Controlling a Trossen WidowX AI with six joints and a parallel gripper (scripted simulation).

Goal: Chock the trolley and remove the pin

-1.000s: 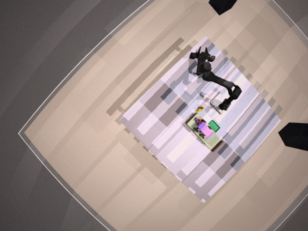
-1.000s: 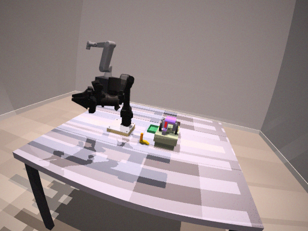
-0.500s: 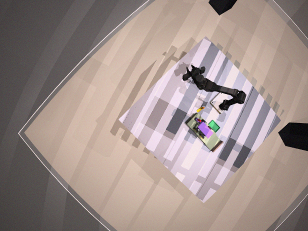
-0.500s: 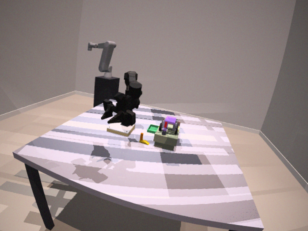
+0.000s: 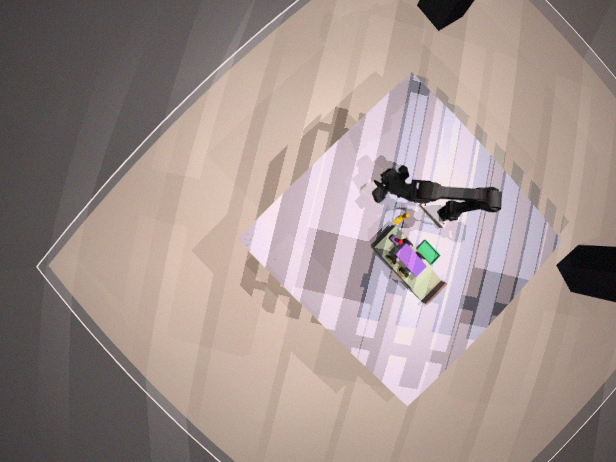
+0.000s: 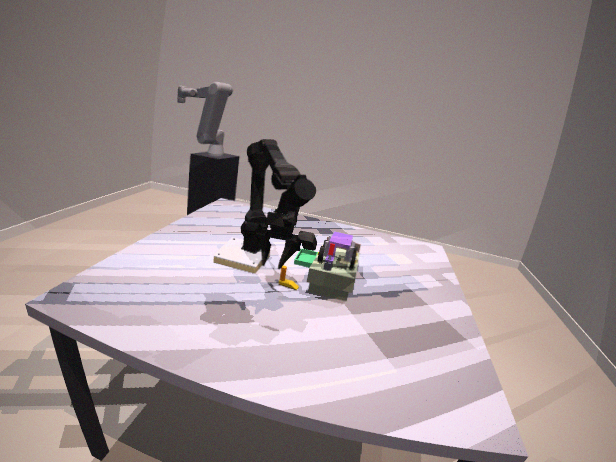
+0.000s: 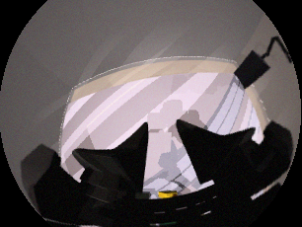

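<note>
The yellow chock lies 40 mm behind my gripper tip, 240 mm to the left of it and 160 mm below it. Also, from my gripper tip: red-headed stop pin 80 mm ahead, 280 mm to the left, 50 mm below; then pale green ramp 80 mm ahead, 390 mm to the left, 130 mm below; then purple trolley 80 mm ahead, 390 mm to the left, 70 mm below.
</note>
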